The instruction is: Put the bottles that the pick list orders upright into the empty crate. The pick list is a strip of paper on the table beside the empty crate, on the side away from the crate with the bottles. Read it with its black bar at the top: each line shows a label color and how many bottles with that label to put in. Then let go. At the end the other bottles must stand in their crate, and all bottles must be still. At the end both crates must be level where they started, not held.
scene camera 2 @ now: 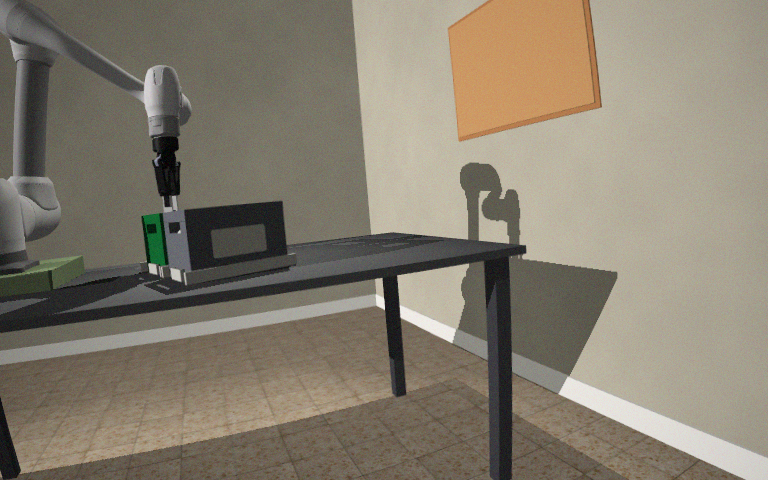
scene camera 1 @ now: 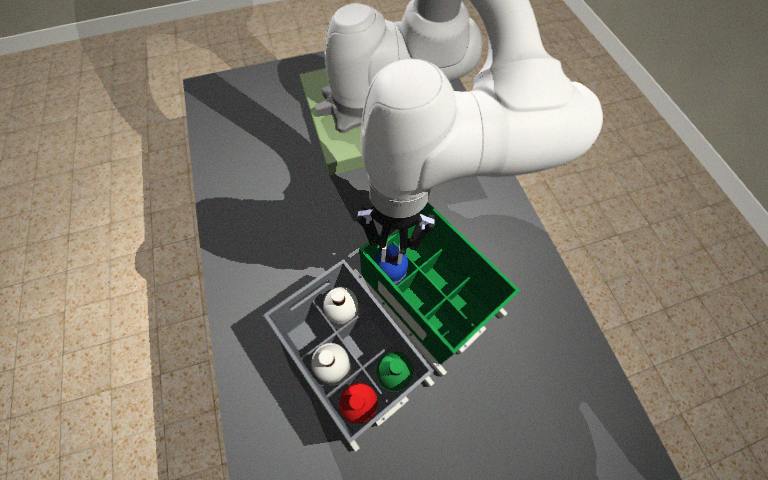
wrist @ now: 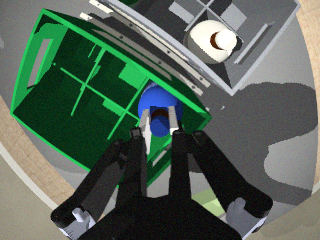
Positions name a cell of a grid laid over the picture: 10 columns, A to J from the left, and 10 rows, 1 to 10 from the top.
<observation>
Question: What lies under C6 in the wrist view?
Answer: A green crate.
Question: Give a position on a green bottle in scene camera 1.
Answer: F8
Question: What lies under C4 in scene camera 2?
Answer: My gripper.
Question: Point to a white bottle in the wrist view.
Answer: G2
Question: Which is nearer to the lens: the red bottle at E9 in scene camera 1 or the blue bottle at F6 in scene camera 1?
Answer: The red bottle.
</observation>
